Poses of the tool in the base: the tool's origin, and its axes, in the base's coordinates. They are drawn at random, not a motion.
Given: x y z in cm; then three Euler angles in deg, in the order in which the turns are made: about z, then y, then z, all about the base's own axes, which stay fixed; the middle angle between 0 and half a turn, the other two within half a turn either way.
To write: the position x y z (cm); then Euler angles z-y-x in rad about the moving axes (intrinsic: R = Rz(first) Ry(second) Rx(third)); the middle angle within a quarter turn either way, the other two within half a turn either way. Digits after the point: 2 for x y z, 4 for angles.
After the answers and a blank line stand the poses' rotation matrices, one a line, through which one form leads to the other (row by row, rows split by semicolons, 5 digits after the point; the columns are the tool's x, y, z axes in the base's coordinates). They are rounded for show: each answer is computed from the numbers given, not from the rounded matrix.
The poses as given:
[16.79 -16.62 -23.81 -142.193 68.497 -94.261]
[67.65 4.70 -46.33 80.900 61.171 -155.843]
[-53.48 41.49 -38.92 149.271 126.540 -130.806]
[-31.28 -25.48 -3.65 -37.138 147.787 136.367]
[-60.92 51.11 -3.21 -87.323 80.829 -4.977]
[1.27 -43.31 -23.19 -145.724 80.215 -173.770]
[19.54 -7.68 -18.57 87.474 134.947 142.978]
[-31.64 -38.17 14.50 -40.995 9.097 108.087]
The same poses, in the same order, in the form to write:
[16.79 -16.62 -23.81 2.6259 -0.8258 -0.9996]
[67.65 4.70 -46.33 -1.2263 0.1390 1.0623]
[-53.48 41.49 -38.92 -1.4984 -0.7624 2.5379]
[-31.28 -25.48 -3.65 -0.0314 0.4389 -2.7781]
[-60.92 51.11 -3.21 -1.6502 0.0461 -1.4106]
[1.27 -43.31 -23.19 1.4352 -0.9515 -1.2736]
[19.54 -7.68 -18.57 -2.1858 0.0312 2.3558]
[-31.64 -38.17 14.50 1.1647 0.1196 -0.1047]

-0.58979 -0.80459 -0.06913; 0.33435 -0.16537 -0.92783; 0.73509 -0.57034 0.36655
0.33450 0.49916 -0.79934; -0.93215 0.05054 -0.35852; -0.13856 0.86504 0.48220
0.05232 -0.84946 -0.52505; -0.72131 0.33147 -0.60815; 0.69063 0.41054 -0.59538
0.90477 -0.18038 -0.38582; -0.02844 -0.92946 0.36784; -0.42495 -0.32183 -0.84607
-0.07925 0.16266 0.98349; -0.99579 0.03272 -0.08565; -0.04611 -0.98614 0.15938
0.07849 -0.18482 -0.97963; 0.57509 0.81107 -0.10694; 0.81431 -0.55499 0.16995
-0.57668 -0.59002 -0.56508; -0.81638 0.38977 0.42616; -0.03119 0.70707 -0.70645
0.39220 -0.91857 -0.04909; 0.91211 0.38141 0.15029; -0.11933 -0.10372 0.98742

